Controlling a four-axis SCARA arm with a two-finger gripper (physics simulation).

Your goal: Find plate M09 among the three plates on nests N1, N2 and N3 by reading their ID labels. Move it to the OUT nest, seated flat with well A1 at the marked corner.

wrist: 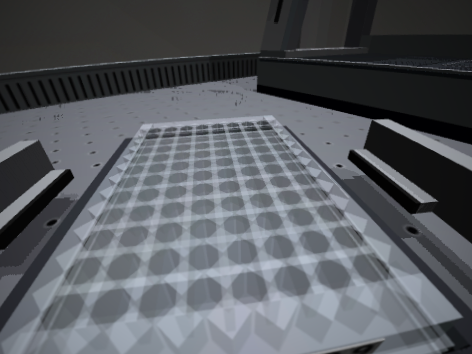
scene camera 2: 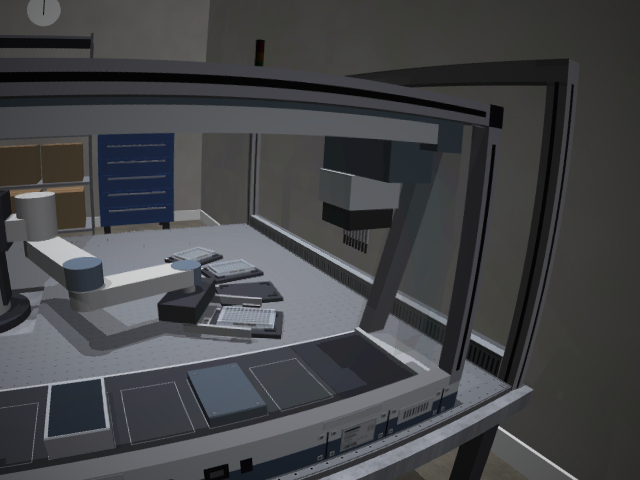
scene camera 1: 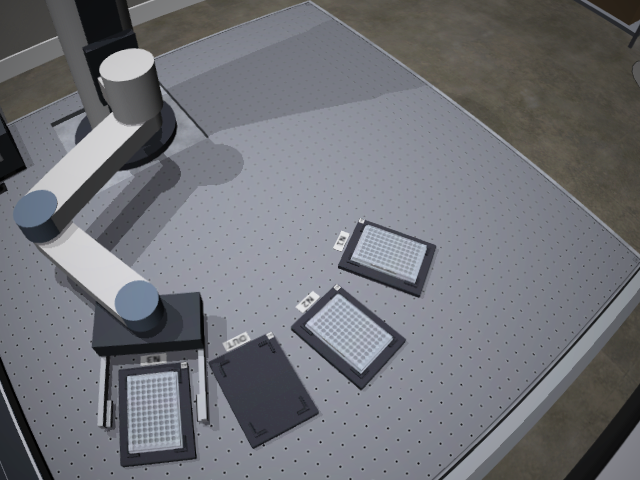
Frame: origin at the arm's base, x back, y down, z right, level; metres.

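Seen in the pictures: gripper, between the fingertips: (wrist: 214,147) (scene camera 2: 256,316) (scene camera 1: 152,424).
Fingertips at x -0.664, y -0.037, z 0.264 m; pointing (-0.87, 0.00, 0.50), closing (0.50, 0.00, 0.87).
Pixels of each thing's middle, then the offset from my fingertips to it. "*": a spot on its surface instead.
- clear well plate, middle of its body: (wrist: 215,182) (scene camera 1: 153,411) dx +0.020, dy +0.005, dz -0.012 m
- label, a spot on its surface: (wrist: 357,346) * dx +0.085, dy -0.001, dz -0.023 m
- small white corner tag, a spot on its surface: (scene camera 1: 269,335) * dx +0.023, dy +0.012, dz -0.243 m
My gripper (scene camera 1: 154,412) (scene camera 2: 248,317) (wrist: 214,147) is open, its fingers standing apart on both long sides of a clear well plate (scene camera 1: 153,431) (scene camera 2: 248,316) (wrist: 205,230). Gaps show between plate and fingers. That plate lies on nest N3 (scene camera 1: 190,439) (scene camera 2: 279,326). A sliver of a label (wrist: 357,346) shows at the wrist view's bottom edge, unreadable. The OUT nest (scene camera 1: 263,390) (scene camera 2: 253,290) is a bare dark base, with a small white corner tag (scene camera 1: 269,335). Other plates lie on N2 (plate (scene camera 1: 348,333) (scene camera 2: 232,268)) and N1 (plate (scene camera 1: 390,252) (scene camera 2: 194,254)). No plate ID is legible.
The OUT nest stands close beside the right finger. A deck unit (scene camera 2: 227,395) with a frame and a hanging pipetting head (scene camera 2: 359,191) stands near N3. A slotted rail (scene camera 2: 315,258) (wrist: 125,77) runs along the table's edge.
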